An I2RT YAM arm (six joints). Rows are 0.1 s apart.
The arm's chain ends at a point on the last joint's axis. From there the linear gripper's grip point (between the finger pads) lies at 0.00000 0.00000 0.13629 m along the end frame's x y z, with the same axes.
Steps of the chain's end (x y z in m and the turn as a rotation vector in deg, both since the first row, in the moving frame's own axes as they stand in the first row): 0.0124, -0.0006, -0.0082, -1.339, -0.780, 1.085; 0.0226, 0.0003, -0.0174, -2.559, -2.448, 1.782; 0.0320, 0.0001, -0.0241, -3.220, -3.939, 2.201; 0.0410, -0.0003, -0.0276, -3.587, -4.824, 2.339; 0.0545, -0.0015, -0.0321, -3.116, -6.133, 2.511; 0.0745, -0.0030, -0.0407, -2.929, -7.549, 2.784; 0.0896, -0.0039, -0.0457, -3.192, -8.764, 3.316; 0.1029, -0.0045, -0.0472, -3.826, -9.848, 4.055
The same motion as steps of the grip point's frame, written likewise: 0.0105, 0.0026, -0.0082, -1.339, -0.780, 1.085; 0.0167, 0.0063, -0.0177, -2.559, -2.448, 1.782; 0.0225, 0.0076, -0.0246, -3.220, -3.939, 2.201; 0.0294, 0.0080, -0.0283, -3.587, -4.824, 2.339; 0.0398, 0.0056, -0.0331, -3.116, -6.133, 2.511; 0.0564, 0.0035, -0.0421, -2.929, -7.549, 2.784; 0.0686, 0.0031, -0.0475, -3.192, -8.764, 3.316; 0.0793, 0.0037, -0.0495, -3.826, -9.848, 4.055
